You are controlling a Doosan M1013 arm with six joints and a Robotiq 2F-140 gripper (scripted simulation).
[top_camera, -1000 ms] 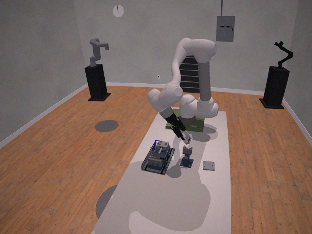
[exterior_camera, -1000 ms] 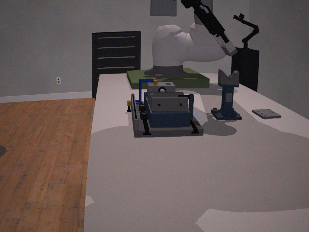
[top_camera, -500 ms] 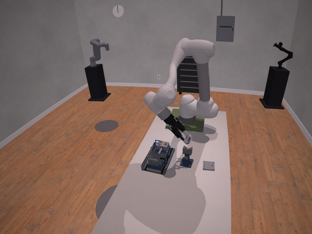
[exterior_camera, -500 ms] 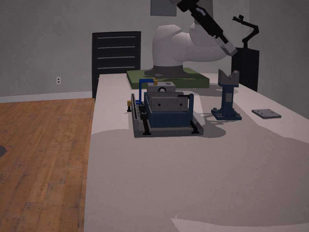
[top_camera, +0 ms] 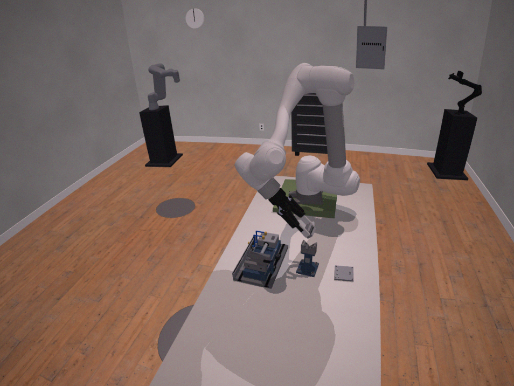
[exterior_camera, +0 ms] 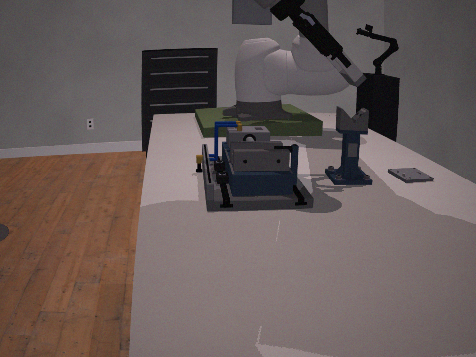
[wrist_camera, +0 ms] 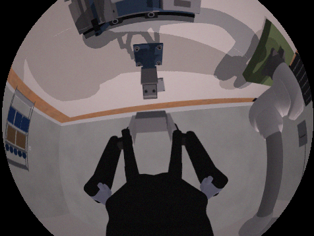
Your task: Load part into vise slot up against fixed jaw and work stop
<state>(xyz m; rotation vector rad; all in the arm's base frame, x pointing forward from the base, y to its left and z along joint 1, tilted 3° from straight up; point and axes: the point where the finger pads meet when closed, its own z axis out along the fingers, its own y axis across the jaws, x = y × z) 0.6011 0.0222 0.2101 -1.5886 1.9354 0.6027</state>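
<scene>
Now: hand 2 cm to the right of the grey part and 1 cm above it. The rest, counted from my hand: vise (1 cm behind, 20 cm to the right, 21 cm below).
</scene>
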